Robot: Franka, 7 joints.
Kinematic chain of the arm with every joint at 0, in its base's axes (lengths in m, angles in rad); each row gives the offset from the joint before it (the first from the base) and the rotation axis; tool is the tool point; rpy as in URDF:
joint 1: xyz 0 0 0.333 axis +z
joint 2: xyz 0 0 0 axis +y
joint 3: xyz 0 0 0.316 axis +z
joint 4: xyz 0.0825 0 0 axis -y
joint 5: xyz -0.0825 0 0.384 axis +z
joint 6: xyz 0 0 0 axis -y
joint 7: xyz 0.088 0 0 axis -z
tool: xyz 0 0 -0.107 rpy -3.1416 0 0
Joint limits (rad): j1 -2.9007..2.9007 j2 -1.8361..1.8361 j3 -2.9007..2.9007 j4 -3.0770..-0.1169 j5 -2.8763..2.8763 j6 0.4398..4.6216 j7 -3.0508..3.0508
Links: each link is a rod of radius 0.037 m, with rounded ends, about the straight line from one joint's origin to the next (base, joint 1, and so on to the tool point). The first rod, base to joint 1, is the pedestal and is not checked.
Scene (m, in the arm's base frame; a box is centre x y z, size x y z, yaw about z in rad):
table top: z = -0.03
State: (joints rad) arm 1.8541 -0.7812 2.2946 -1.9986 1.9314 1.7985 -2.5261
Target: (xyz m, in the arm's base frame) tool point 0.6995 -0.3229 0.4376
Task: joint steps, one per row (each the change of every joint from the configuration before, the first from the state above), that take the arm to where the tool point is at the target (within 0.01 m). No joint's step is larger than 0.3 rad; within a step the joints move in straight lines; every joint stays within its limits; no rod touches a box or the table.
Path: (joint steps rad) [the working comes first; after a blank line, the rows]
Joints at the target: 2.7752 -0.6929 2.9007 -1.2837 2.0380 1.7944 -2.5261
Straight joint move there: clear.

1: 0.2303 0.0221 0.1515 0.1787 0.0267 -0.0010 0.0000
2: 0.2303 0.0220 0.1515 0.1788 0.0266 -0.0010 0.0000
3: 0.2303 0.0221 0.1516 0.1787 0.0267 -0.0010 0.0000
4: 0.2302 0.0221 0.1515 0.1787 0.0266 -0.0011 0.0000

